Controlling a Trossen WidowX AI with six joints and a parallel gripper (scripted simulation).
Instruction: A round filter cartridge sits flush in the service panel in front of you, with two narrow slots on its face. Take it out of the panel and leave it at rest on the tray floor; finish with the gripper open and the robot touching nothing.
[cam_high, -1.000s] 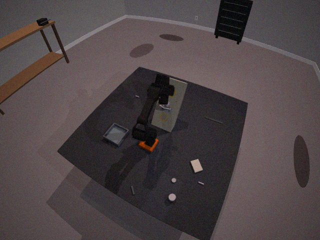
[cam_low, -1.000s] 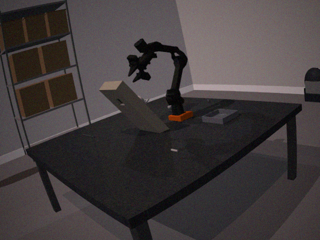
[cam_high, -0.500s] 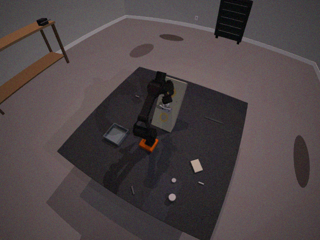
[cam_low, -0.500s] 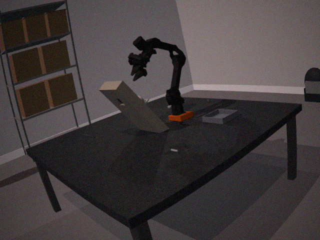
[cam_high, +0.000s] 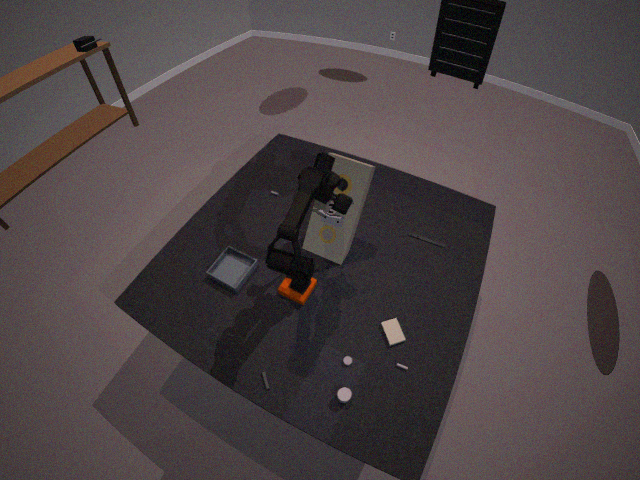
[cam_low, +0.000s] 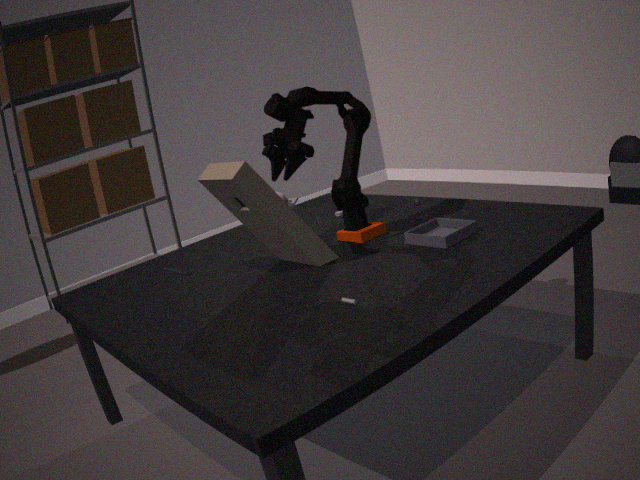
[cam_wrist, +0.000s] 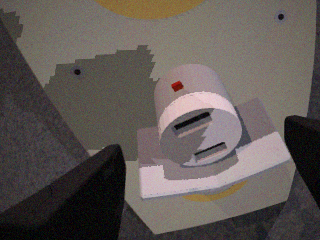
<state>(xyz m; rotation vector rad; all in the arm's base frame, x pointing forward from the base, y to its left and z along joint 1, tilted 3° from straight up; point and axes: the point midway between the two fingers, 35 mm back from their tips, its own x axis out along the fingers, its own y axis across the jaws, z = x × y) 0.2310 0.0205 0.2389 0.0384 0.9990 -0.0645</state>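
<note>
The grey round filter cartridge is 5 cm below my gripper tip and 2 cm ahead of it. Also, from my gripper tip: ledge 9 cm below, 1 cm ahead; then beige service panel 7 cm below, 6 cm ahead; then grey tray 31 cm behind, 27 cm to the left, 23 cm below.
</note>
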